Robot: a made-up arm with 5 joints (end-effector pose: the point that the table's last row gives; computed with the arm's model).
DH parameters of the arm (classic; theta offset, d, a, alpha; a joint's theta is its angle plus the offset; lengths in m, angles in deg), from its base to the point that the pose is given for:
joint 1: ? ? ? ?
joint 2: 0 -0.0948 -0.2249 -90
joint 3: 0 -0.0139 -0.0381 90
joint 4: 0 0.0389 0.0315 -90
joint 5: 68.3 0 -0.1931 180
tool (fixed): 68.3 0.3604 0 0
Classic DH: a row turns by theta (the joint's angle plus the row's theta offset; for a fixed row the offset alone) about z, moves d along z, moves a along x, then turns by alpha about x.
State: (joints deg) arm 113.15 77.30 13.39 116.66 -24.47
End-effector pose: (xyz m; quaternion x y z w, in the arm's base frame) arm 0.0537 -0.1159 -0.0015 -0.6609 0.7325 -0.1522 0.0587
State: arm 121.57 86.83 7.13 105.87 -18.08
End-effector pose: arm 0.0084 -0.1085 0.0157 -0.7726 0.6222 -0.1248 0.0195
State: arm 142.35 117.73 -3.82 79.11 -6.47
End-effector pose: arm -0.0711 -0.1146 0.0218 0.9122 -0.3815 0.1325 0.0696
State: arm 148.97 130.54 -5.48 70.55 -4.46
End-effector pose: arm -0.0808 -0.1189 -0.0035 0.9280 -0.3221 0.1684 0.0823
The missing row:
joint 1: 0 0.1448 -0.1079 -90
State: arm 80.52 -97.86 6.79 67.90 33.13
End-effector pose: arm -0.1268 -0.1903 0.2539 0.2481 -0.0920 0.3808 0.8860
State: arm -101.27 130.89 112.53 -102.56 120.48
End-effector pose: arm 0.2928 -0.0981 0.0814 -0.7550 0.0101 -0.6364 0.1576
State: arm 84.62 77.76 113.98 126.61 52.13
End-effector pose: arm 0.2957 -0.4584 0.1857 -0.3672 0.5186 -0.7652 0.1032
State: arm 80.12 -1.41 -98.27 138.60 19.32
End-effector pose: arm -0.1516 -0.5640 -0.1389 -0.9242 -0.1483 0.3439 0.0751
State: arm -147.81 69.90 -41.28 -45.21 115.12
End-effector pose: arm -0.2349 0.0457 0.6156 -0.3418 -0.1083 0.8103 0.4636
